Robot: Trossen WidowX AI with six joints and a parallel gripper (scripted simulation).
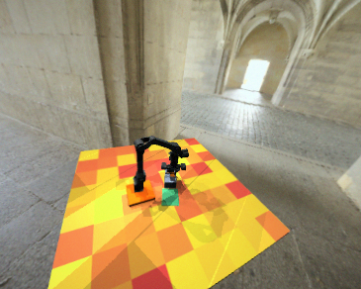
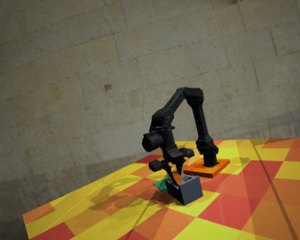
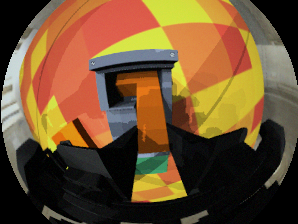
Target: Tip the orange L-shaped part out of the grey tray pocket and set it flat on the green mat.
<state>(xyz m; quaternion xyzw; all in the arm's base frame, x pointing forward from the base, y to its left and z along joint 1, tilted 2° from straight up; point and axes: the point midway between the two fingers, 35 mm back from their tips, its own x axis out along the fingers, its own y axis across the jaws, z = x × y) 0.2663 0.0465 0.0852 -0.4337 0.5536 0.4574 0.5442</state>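
Right now the green mat is 40 mm behind my gripper tip, 140 mm to the right of it and 100 mm below it. The rest, counted from my gripper tip: orange L-shaped part: 10 mm behind, 30 mm to the left, 30 mm below.
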